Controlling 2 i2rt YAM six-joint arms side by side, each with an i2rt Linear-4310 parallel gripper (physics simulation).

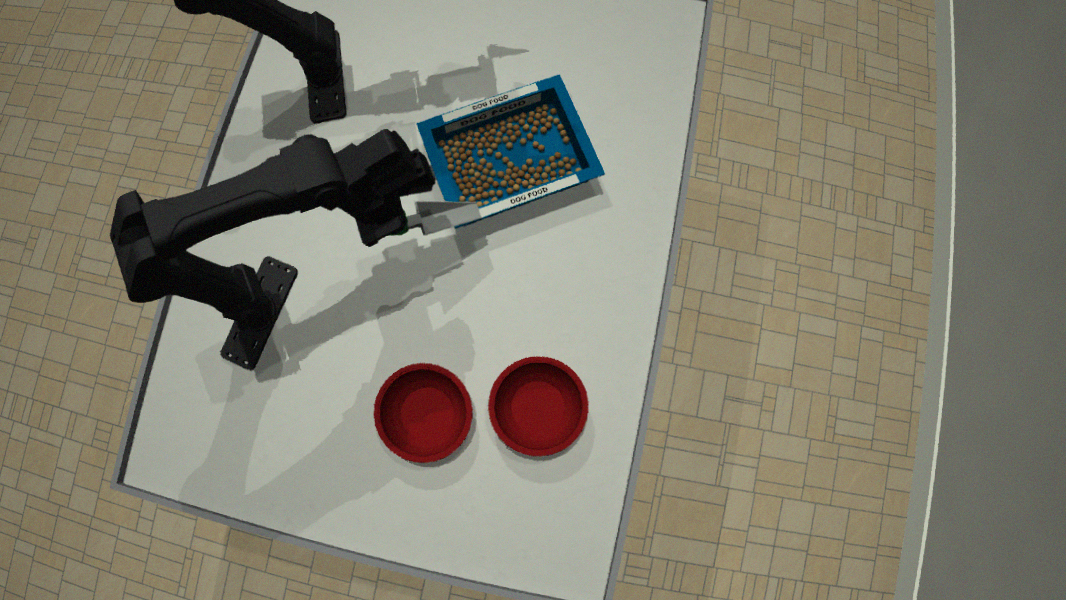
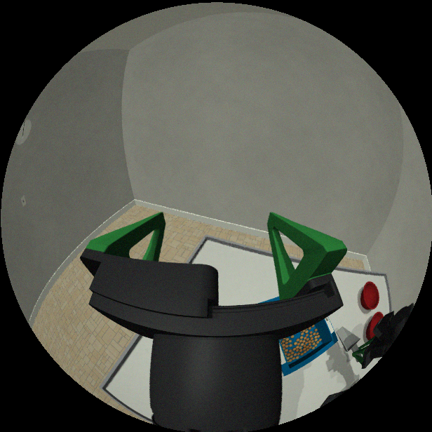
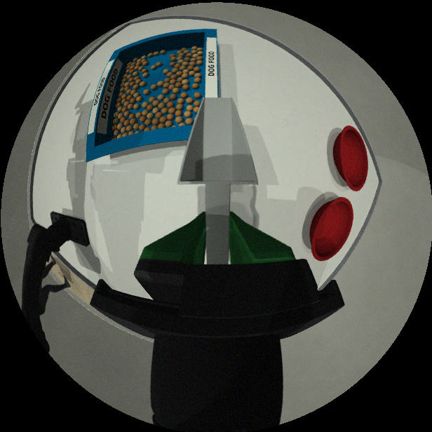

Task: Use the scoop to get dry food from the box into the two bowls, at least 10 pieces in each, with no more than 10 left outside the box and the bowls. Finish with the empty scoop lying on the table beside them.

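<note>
My right gripper is shut on the handle of the grey scoop. It holds the scoop above the near front corner of the blue box. No pieces show on the scoop's visible side; I cannot tell what its hidden side holds. Many round brown food pieces lie in the box. Two red bowls, the left one and the right one, stand upright and look empty. My left gripper is open and empty, raised high.
The white table has a raised grey edge. The left arm's base stands beyond the right arm, whose base plate is at the table's left side. The right arm reaches across to the box's left side. No loose pieces show on the table.
</note>
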